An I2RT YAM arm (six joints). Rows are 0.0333 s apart.
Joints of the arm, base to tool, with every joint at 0 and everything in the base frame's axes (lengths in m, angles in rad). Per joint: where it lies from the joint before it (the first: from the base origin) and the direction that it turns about. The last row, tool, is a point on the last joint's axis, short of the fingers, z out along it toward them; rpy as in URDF.
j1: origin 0 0 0.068 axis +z
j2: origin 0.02 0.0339 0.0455 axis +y
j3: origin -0.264 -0.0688 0 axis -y
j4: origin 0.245 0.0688 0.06 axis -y
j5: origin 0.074 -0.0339 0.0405 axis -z
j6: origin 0.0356 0 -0.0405 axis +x
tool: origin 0 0 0 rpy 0 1.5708 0
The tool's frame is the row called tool.
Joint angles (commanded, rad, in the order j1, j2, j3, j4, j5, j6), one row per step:
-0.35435 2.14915 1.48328 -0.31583 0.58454 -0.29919
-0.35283 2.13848 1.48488 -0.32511 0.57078 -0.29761
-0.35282 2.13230 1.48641 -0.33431 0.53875 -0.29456
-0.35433 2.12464 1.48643 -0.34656 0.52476 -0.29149
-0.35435 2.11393 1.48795 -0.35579 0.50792 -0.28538
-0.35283 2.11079 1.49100 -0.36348 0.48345 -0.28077
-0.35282 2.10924 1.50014 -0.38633 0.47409 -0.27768
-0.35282 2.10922 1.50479 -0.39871 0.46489 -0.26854
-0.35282 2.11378 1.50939 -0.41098 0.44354 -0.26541
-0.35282 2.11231 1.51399 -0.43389 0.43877 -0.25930
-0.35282 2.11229 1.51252 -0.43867 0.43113 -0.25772
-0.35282 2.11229 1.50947 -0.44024 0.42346 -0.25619
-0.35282 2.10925 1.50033 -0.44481 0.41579 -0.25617
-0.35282 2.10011 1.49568 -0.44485 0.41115 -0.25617
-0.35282 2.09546 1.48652 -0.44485 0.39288 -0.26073
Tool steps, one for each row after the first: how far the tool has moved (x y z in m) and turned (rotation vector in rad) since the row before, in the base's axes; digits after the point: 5 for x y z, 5 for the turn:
-0.00025 0.00126 0.00430 0.01008 -0.00783 0.00808
-0.00004 0.00105 0.00207 0.02627 -0.00980 0.01571
-0.00125 0.00020 0.00238 0.01334 -0.00171 0.00405
-0.00058 0.00076 0.00425 0.01382 -0.01153 0.00489
0.00050 0.00136 0.00144 0.02097 -0.00848 0.01173
-0.00023 0.00040 0.00189 0.01246 0.00685 0.00286
-0.00008 0.00034 0.00054 0.01263 -0.00084 -0.00188
0.00034 0.00060 -0.00158 0.02212 0.00343 0.00899
-0.00115 0.00059 0.00064 0.01144 0.01095 -0.00224
-0.00052 0.00045 -0.00078 0.00877 0.00270 0.00267
-0.00051 0.00045 -0.00107 0.00825 0.00121 0.00268
-0.00195 0.00098 -0.00169 0.00993 0.00771 0.00381
-0.00110 0.00057 0.00246 0.00224 -0.00557 0.00230
-0.00145 0.00117 -0.00090 0.01511 0.00115 0.01271

